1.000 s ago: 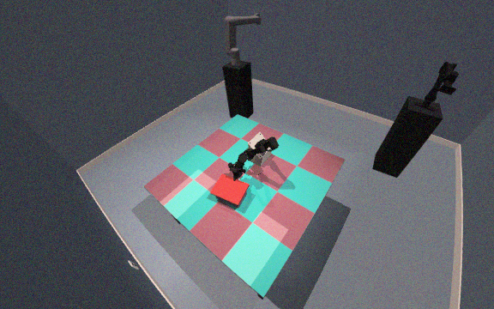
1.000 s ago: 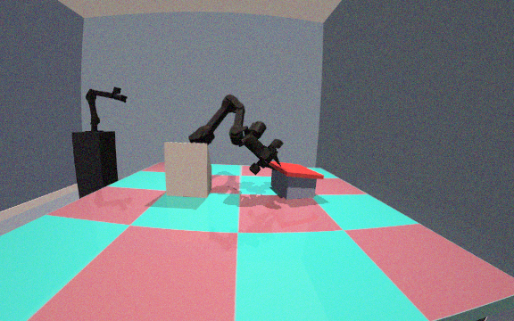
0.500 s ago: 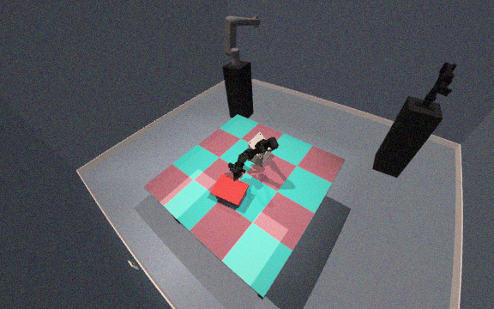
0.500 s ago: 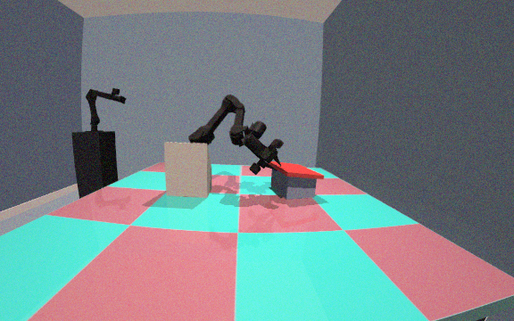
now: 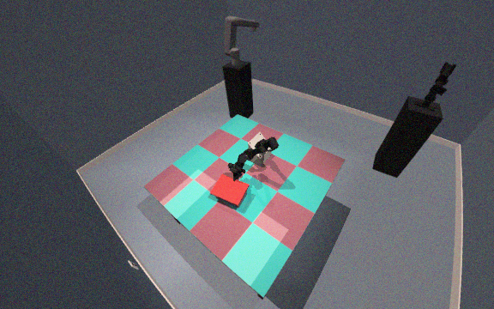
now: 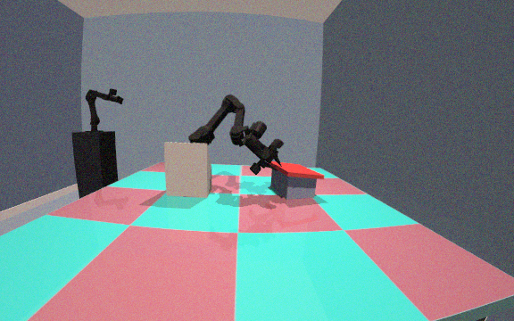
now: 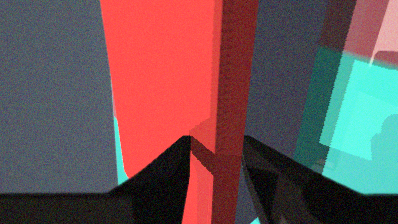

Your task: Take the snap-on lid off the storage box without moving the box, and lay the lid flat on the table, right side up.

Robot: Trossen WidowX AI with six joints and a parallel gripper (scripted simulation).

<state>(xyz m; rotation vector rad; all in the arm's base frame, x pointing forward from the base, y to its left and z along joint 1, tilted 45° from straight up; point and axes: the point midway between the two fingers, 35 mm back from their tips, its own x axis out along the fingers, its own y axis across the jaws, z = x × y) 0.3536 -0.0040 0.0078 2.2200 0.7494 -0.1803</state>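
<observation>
The red lid is 8 cm ahead of my gripper tip and 1 cm to the left of it. From my gripper tip the other things lie so: grey storage box 7 cm ahead, 1 cm to the left, 6 cm below.
</observation>
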